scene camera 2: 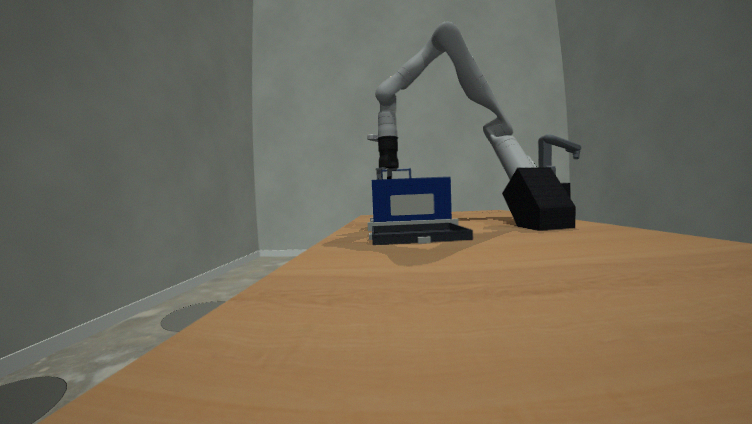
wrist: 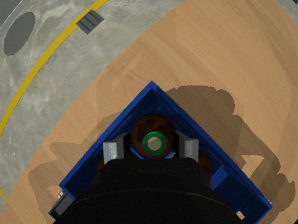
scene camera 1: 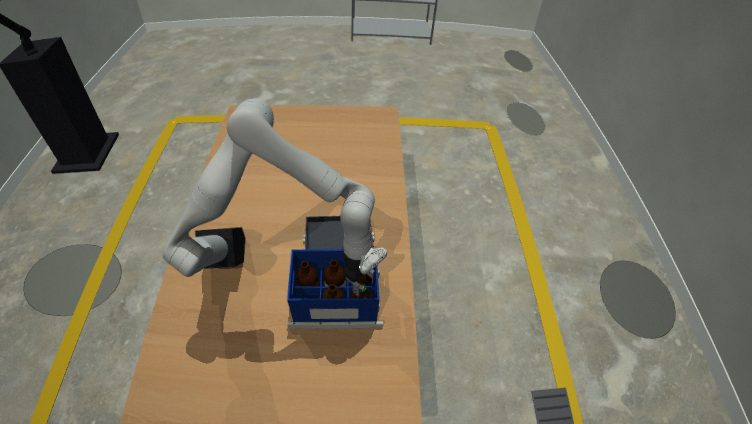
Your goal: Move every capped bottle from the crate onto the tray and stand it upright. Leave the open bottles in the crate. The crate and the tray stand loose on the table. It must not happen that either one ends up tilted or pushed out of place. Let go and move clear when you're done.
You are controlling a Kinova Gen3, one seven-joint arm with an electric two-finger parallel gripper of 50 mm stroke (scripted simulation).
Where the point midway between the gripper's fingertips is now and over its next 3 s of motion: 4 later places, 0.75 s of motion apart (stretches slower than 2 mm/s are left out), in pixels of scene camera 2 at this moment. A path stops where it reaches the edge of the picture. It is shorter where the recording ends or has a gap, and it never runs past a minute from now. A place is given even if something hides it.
My gripper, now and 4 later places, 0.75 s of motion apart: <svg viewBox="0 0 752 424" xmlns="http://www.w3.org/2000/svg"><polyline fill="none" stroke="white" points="384,185 385,190 385,192 385,184 385,169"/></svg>
